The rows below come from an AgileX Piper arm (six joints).
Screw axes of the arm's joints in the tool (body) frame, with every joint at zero. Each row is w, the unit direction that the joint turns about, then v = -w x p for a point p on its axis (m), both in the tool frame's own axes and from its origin. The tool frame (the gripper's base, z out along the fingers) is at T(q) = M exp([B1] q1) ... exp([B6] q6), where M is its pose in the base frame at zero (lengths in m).
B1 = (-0.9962, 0, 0.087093, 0, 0.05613, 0)
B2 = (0, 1, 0, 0.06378, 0, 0.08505)
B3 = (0, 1, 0, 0.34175, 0, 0.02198)
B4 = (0, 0, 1, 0, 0, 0)
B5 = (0, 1, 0, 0.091, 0, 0)
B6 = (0, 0, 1, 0, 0, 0)
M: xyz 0.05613 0 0.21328 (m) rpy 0 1.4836 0 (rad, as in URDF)
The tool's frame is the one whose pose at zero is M.
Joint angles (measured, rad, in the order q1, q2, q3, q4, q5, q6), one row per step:
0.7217, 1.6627, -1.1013, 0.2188, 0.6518, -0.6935
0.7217, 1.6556, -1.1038, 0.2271, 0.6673, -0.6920
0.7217, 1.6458, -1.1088, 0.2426, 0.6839, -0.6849
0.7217, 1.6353, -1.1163, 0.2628, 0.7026, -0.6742
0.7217, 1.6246, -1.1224, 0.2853, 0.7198, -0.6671
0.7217, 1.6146, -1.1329, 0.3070, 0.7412, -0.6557
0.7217, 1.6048, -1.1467, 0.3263, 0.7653, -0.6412
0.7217, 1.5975, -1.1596, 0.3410, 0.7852, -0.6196
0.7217, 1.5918, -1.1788, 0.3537, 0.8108, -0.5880
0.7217, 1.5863, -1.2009, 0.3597, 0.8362, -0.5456
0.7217, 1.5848, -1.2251, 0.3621, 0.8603, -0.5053
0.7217, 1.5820, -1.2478, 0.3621, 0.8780, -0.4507
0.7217, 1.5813, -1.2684, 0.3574, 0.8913, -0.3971
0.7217, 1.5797, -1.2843, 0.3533, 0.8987, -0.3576
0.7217, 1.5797, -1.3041, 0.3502, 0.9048, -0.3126
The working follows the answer.
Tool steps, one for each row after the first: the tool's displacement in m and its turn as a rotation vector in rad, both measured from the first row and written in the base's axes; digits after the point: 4 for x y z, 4 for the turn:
-0.0016, -0.0005, 0.0026, 0.0034, 0.0106, -0.0020
-0.0034, -0.0006, 0.0068, 0.0159, 0.0248, -0.0117
-0.0054, -0.0003, 0.0120, 0.0335, 0.0426, -0.0255
-0.0076, -0.0001, 0.0169, 0.0519, 0.0602, -0.0367
-0.0095, 0.0004, 0.0227, 0.0711, 0.0799, -0.0495
-0.0113, 0.0010, 0.0293, 0.0898, 0.0996, -0.0623
-0.0126, 0.0016, 0.0350, 0.1068, 0.1188, -0.0803
-0.0136, 0.0025, 0.0417, 0.1242, 0.1423, -0.1039
-0.0141, 0.0033, 0.0490, 0.1407, 0.1643, -0.1342
-0.0138, 0.0044, 0.0557, 0.1533, 0.1836, -0.1618
-0.0134, 0.0053, 0.0625, 0.1708, 0.2031, -0.2026
-0.0125, 0.0060, 0.0681, 0.1847, 0.2187, -0.2428
-0.0118, 0.0065, 0.0729, 0.1976, 0.2270, -0.2726
-0.0106, 0.0074, 0.0784, 0.2151, 0.2362, -0.3071

Tool pose at each row, in the base's axes (x y z in m, rotation vector in rad; rounded; the steps above come from the unrounded poses):
0.2453, 0.2318, 0.2247, -1.5974, 2.1659, 0.2404
0.2437, 0.2313, 0.2273, -1.5955, 2.1738, 0.2524
0.2418, 0.2312, 0.2316, -1.5806, 2.1859, 0.2745
0.2399, 0.2315, 0.2367, -1.5588, 2.2011, 0.3038
0.2377, 0.2317, 0.2417, -1.5391, 2.2135, 0.3347
0.2357, 0.2322, 0.2475, -1.5173, 2.2278, 0.3675
0.2339, 0.2328, 0.2541, -1.4952, 2.2420, 0.3998
0.2326, 0.2334, 0.2597, -1.4679, 2.2599, 0.4284
0.2317, 0.2343, 0.2664, -1.4339, 2.2842, 0.4594
0.2312, 0.2351, 0.2738, -1.3920, 2.3119, 0.4859
0.2314, 0.2362, 0.2804, -1.3544, 2.3372, 0.5070
0.2318, 0.2371, 0.2873, -1.2980, 2.3680, 0.5286
0.2327, 0.2378, 0.2929, -1.2431, 2.3966, 0.5431
0.2334, 0.2383, 0.2976, -1.2006, 2.4132, 0.5535
0.2347, 0.2392, 0.3031, -1.1495, 2.4299, 0.5675

